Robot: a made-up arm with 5 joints.
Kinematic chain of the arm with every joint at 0, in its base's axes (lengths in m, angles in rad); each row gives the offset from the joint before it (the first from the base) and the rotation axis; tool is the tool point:
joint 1: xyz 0 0 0.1 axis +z
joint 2: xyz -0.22 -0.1 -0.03 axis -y
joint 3: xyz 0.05 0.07 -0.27 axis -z
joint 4: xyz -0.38 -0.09 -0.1 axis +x
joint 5: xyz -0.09 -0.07 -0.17 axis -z
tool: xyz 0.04 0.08 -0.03
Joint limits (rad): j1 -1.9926..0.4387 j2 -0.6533..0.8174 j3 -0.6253..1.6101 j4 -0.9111..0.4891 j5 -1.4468..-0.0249
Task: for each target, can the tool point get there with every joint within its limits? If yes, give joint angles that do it. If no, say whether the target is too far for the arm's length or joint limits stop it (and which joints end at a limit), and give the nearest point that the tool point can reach.
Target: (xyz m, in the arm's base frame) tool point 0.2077 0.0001 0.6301
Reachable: no: joint limits stop it (at a limit: joint 2, joint 3, joint 4) | nearest point 0.4764 0.0002 -0.2358 | short by 0.907 m
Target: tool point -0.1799 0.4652 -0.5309
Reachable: yes | joints -0.4672 0.1548 1.0678 -0.0407 -0.3460
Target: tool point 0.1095 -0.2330 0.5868
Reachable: no: joint limits stop it (at a limit: joint 1, joint 2, joint 3, joint 4) | nearest point 0.2854 -0.3823 -0.2356 | short by 0.854 m
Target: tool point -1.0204 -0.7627 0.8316
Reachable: no: too far | nearest point -0.7972 -0.5194 0.0229 | short by 0.874 m
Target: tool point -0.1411 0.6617 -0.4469
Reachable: yes | joints -0.8060 -0.1707 1.1167 -0.1963 -0.6221
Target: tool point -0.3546 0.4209 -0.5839
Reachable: yes | joints -0.9526 0.2529 0.3099 -0.5138 -0.8265
